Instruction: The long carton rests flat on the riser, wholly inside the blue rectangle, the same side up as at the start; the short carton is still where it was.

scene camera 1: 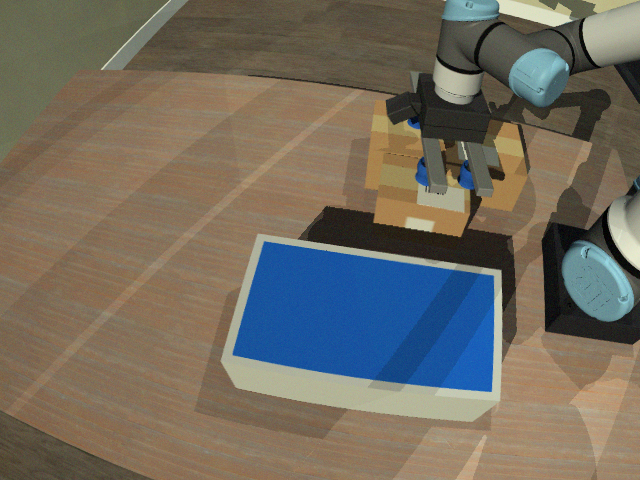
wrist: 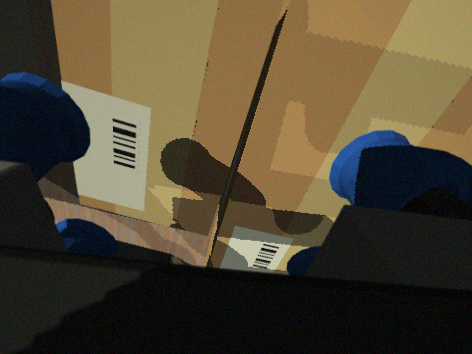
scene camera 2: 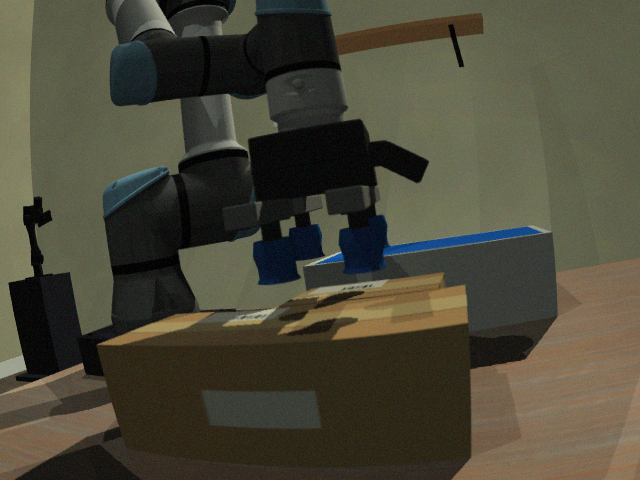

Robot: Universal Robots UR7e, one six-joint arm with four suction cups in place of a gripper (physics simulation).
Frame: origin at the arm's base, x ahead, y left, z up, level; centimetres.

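Seen in the pictures: end effector, tool point: point(scene camera 1: 441, 150) point(wrist: 209, 210) point(scene camera 2: 332, 262).
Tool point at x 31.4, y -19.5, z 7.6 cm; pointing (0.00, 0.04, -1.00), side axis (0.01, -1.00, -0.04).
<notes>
Offsets run from my tool point to a thing's top centre.
The long carton @[dz -3.5, dx -3.6, dy -8.3 cm] point(scene camera 1: 509, 186) point(scene camera 2: 361, 382) point(wrist: 325, 85) lies flat on the table behind the short carton @[dz -3.5, dx +2.5, dy +4.3 cm] point(scene camera 1: 392, 206) point(scene camera 2: 408, 284) point(wrist: 165, 75), on the side away from the riser @[dz -1.8, dx +11.6, dy +29.8 cm] point(scene camera 1: 351, 397) point(scene camera 2: 516, 279). A narrow dark gap separates the cartons. Both have a barcode label on top. The blue rectangle @[dz -1.8, dx +11.6, dy +29.8 cm] point(scene camera 1: 336, 310) point(scene camera 2: 465, 239) on the riser's top holds no carton. My gripper point(scene camera 1: 444, 155) point(scene camera 2: 330, 248) point(wrist: 207, 197) is open, holding nothing, with its blue cups a little above the cartons and spanning both. It partly hides their tops in scene camera 1.
The robot's base point(scene camera 1: 597, 279) stands on the right in scene camera 1. A black pedestal point(scene camera 2: 46, 320) stands at the left in scene camera 2. A brown beam point(scene camera 2: 413, 32) is on the wall. The short carton lies between the long carton and the riser.
</notes>
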